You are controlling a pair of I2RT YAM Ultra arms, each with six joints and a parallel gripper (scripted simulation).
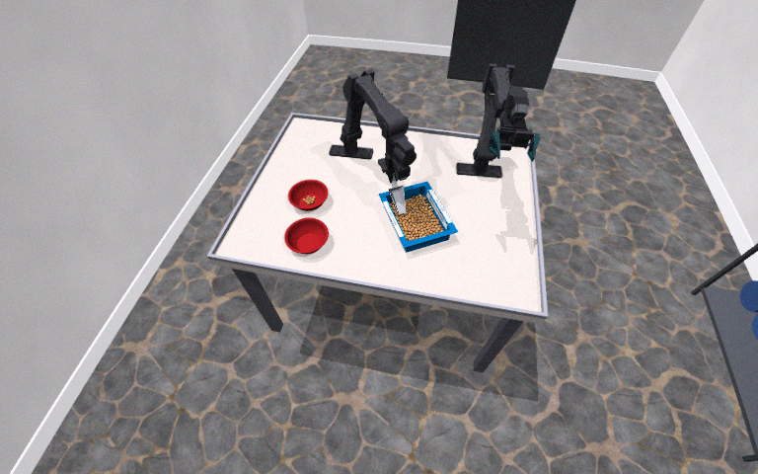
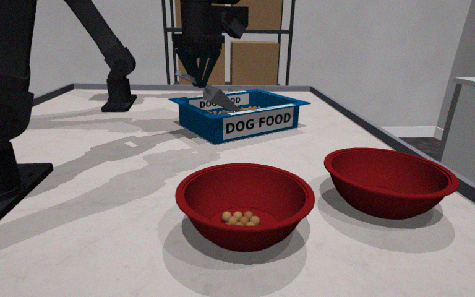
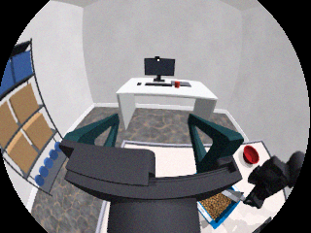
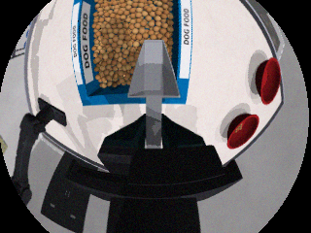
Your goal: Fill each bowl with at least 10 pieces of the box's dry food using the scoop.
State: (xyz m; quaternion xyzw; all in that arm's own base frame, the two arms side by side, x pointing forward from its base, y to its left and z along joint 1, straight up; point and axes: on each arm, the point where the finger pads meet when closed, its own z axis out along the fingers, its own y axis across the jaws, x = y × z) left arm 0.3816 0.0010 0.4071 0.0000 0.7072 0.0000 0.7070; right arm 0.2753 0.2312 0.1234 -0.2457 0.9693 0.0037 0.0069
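The blue dog food box is 9 cm ahead of my right hand, 11 cm to the left of it and 8 cm below it. Round my right hand: grey scoop 3 cm ahead, 2 cm to the left, 3 cm below.
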